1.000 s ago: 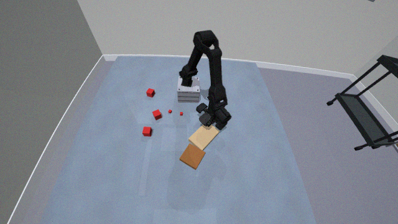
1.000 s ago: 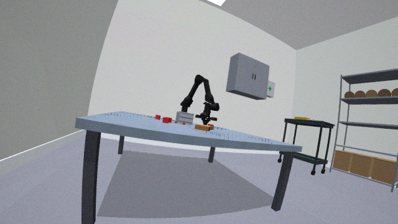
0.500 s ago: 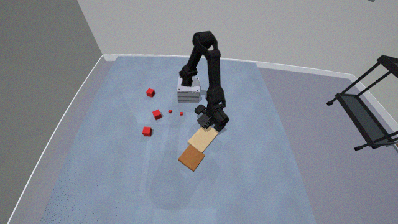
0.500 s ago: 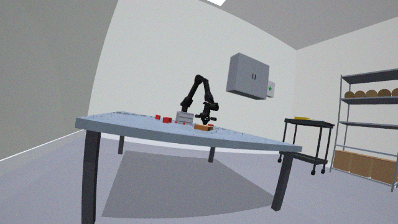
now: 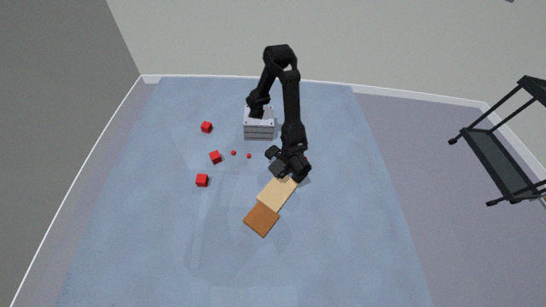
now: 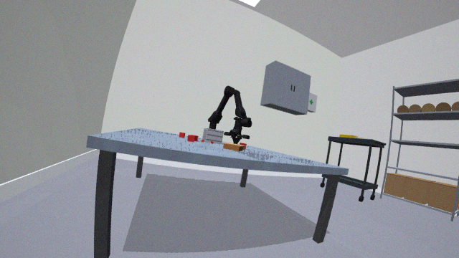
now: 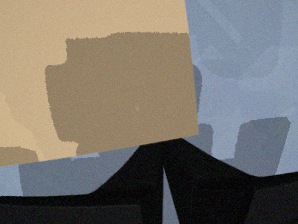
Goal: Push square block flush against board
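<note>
The tan board is 90 mm ahead of my gripper tip, 10 mm to the right of it and 10 mm above it. Also, from my gripper tip: orange-brown square block: 220 mm ahead, 60 mm to the right, 10 mm above.
</note>
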